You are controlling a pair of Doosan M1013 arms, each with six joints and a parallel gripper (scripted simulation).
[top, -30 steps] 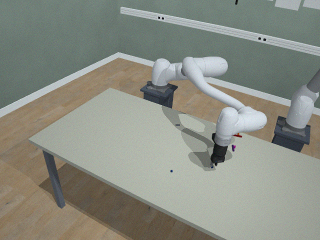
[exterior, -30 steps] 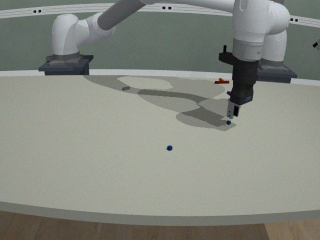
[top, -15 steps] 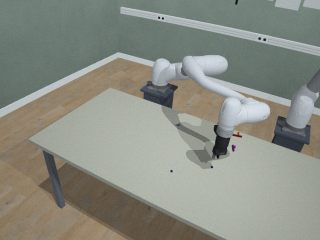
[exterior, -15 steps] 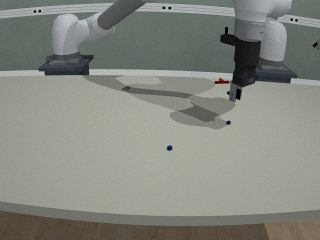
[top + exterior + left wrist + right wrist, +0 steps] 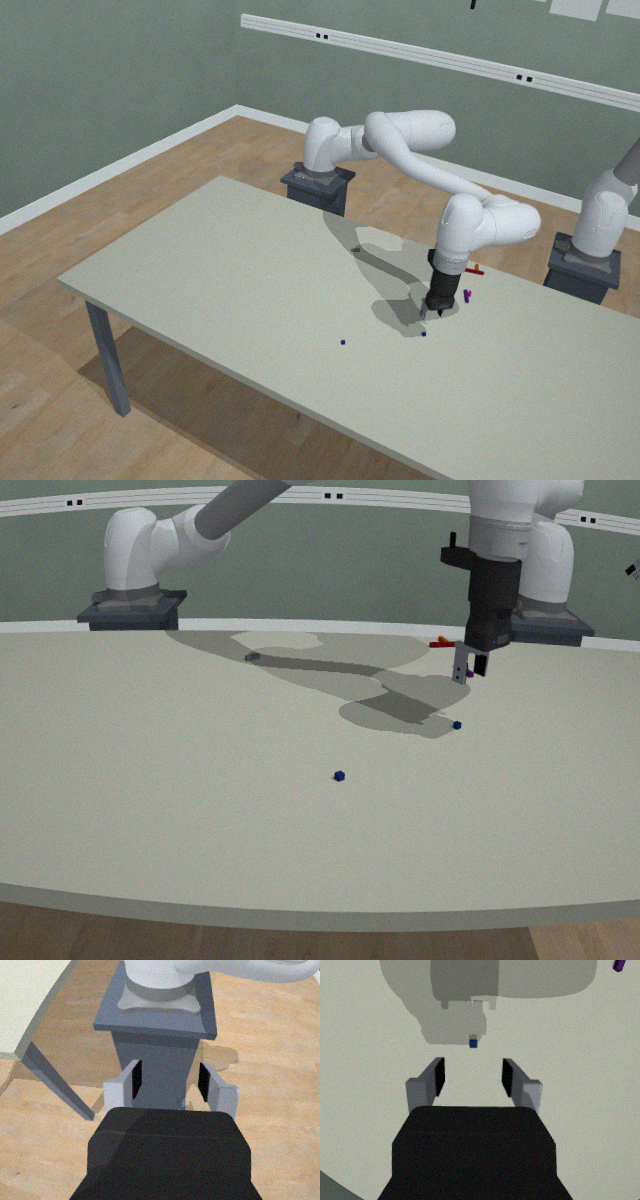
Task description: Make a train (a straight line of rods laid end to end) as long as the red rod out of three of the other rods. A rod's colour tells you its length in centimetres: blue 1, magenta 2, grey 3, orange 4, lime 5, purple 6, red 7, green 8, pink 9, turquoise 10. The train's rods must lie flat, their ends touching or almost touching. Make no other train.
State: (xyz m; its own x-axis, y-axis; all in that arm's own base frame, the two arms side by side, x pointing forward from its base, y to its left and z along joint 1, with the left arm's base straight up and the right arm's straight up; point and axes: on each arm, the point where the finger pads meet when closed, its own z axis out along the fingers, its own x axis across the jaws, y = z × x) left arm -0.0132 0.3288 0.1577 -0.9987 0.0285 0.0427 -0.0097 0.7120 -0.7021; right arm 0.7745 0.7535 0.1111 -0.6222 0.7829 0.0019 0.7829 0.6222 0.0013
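Now: the purple rod 260 mm behind my right hand, 70 mm to the left of it and 110 mm below it. From my right hand the other things lie so: red rod (410 mm behind, 60 mm to the left, 110 mm below); then orange rod (440 mm behind, 60 mm to the left, 110 mm below); then magenta rod (280 mm behind, 70 mm to the left, 110 mm below).
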